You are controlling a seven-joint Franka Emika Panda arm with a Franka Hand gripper.
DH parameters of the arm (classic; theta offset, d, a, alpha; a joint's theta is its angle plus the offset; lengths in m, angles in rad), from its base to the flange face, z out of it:
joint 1: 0 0.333 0 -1.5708
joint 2: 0 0 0 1.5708
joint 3: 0 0.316 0.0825 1.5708
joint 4: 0 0 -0.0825 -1.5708
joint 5: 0 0.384 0 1.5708
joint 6: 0 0 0.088 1.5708
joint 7: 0 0.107 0 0
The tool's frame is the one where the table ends.
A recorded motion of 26 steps. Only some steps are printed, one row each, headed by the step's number.
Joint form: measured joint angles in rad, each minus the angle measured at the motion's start. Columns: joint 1, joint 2, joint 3, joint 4, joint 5, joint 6, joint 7.
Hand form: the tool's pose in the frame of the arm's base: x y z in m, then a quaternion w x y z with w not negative. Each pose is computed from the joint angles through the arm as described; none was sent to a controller.
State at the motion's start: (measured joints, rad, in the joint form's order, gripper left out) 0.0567 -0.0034 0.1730 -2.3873 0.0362 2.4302 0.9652
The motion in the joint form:
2: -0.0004 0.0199 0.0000 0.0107 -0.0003 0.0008 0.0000
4: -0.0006 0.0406 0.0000 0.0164 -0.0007 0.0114 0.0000
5: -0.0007 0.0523 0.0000 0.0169 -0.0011 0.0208 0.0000
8: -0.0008 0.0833 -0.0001 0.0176 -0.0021 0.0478 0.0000
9: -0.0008 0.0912 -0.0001 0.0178 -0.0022 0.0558 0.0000
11: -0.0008 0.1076 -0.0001 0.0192 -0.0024 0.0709 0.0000
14: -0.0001 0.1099 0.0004 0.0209 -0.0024 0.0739 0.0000
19: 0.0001 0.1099 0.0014 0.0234 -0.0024 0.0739 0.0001
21: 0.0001 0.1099 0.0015 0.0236 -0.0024 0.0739 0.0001
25: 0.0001 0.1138 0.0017 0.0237 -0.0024 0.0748 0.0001
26: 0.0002 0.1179 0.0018 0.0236 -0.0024 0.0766 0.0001
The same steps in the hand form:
2: 0.4883 0.1141 0.3189 0.02178 -0.92790 0.37209 -0.00822
4: 0.4909 0.1146 0.3120 0.02184 -0.92785 0.37226 -0.00568
5: 0.4918 0.1148 0.3072 0.02199 -0.92783 0.37233 -0.00459
8: 0.4938 0.1151 0.2945 0.02279 -0.92773 0.37254 -0.00229
9: 0.4944 0.1153 0.2914 0.02335 -0.92768 0.37264 -0.00215
11: 0.4957 0.1156 0.2851 0.02438 -0.92757 0.37285 -0.00163
14: 0.4963 0.1164 0.2849 0.02523 -0.92775 0.37233 -0.00251
19: 0.4971 0.1172 0.2859 0.02600 -0.92794 0.37182 -0.00350
21: 0.4971 0.1172 0.2860 0.02606 -0.92795 0.37177 -0.00358
25: 0.4970 0.1173 0.2841 0.02552 -0.92799 0.37173 -0.00222
26: 0.4970 0.1174 0.2822 0.02512 -0.92801 0.37170 -0.00107

